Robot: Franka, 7 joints.
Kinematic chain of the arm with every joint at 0, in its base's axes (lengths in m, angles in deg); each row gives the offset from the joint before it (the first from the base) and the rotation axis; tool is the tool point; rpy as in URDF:
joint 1: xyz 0 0 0.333 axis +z
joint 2: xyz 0 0 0 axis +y
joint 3: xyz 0 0 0.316 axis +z
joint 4: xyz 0.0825 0 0 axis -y
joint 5: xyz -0.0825 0 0.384 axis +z
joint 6: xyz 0 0 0 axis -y
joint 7: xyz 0.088 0 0 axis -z
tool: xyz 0 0 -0.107 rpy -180 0 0
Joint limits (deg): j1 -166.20..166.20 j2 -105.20..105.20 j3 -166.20..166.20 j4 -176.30..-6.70 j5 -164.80..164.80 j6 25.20..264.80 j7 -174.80..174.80
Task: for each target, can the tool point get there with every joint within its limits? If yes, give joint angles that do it. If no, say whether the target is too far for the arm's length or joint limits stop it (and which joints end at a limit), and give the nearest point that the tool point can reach.
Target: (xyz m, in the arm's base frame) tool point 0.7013 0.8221 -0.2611
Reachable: no: too far | nearest point 0.4879 0.5719 -0.0803 | short by 0.375 m
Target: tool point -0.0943 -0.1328 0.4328
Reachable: yes | joints -112.91 -41.20 16.88 -162.84 139.81 242.54 -102.35
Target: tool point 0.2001 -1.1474 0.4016
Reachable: no: too far | nearest point 0.1471 -0.8437 0.3834 | short by 0.309 m
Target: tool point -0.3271 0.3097 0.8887
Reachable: yes | joints -84.96 -74.74 -40.85 -71.54 -139.38 188.24 111.44
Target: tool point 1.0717 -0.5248 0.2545
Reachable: no: too far | nearest point 0.7688 -0.3765 0.2767 | short by 0.338 m
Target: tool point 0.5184 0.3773 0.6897
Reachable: yes | joints 100.01 58.67 -107.20 -86.08 67.17 131.96 -37.79
